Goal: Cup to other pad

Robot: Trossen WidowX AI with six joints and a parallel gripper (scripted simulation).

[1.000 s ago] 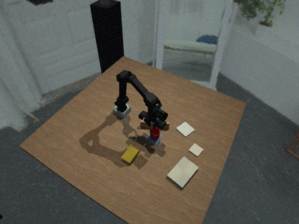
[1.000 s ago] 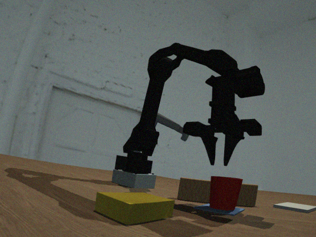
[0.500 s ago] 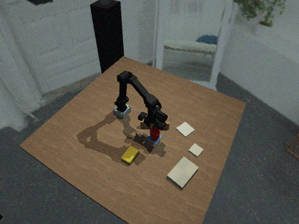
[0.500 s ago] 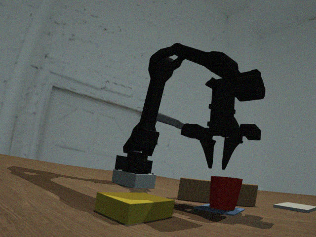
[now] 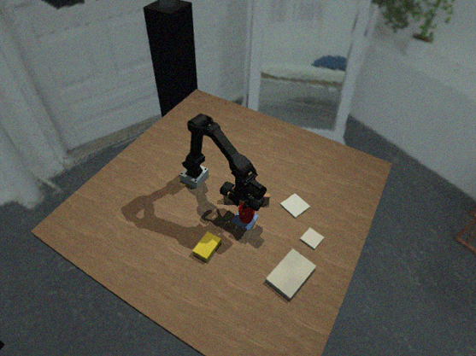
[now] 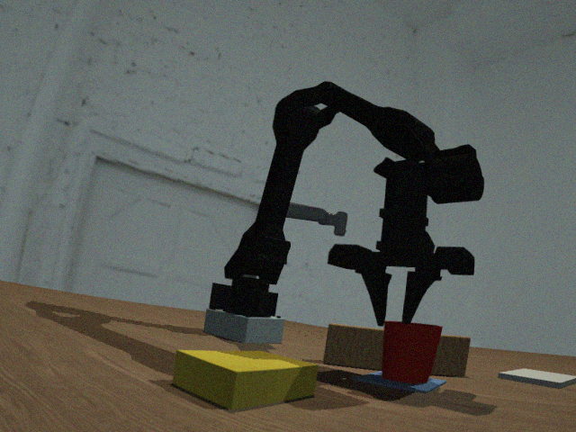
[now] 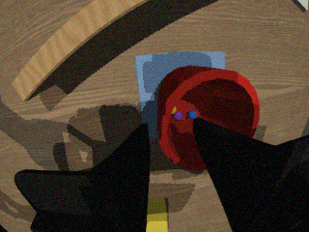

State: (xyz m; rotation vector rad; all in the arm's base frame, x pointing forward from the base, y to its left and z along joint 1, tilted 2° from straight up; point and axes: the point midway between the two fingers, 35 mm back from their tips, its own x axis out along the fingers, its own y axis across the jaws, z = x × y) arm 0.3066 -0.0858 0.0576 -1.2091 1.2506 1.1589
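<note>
The cup lies 30 mm below my gripper tip and 30 mm ahead of it. The rest, counted from my gripper tip: yellow block: 220 mm to the right, 50 mm below, 50 mm behind; wooden bar: 90 mm to the left, 50 mm below, 20 mm behind; cyan pad: 180 mm to the left, 80 mm below, 60 mm behind.
</note>
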